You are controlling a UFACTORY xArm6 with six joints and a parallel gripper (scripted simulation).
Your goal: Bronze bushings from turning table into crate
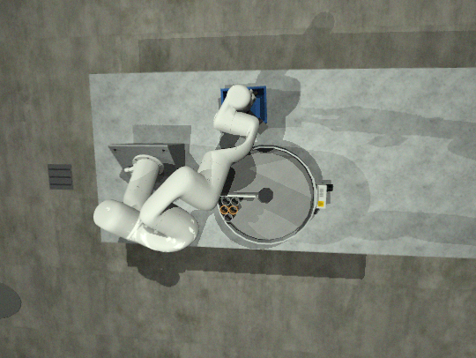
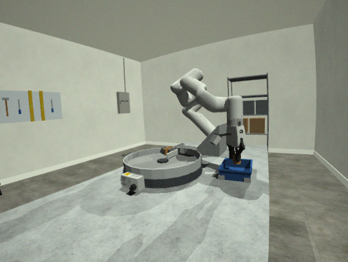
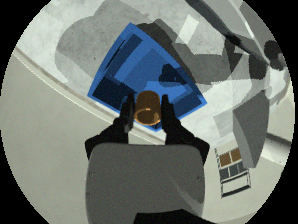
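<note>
Now: hand 10 mm past the blue crate, 10 mm to the right of it and 70 mm above it. The rest, counted from my hand: round turning table 40 mm ahead, 380 mm to the right, 40 mm below.
</note>
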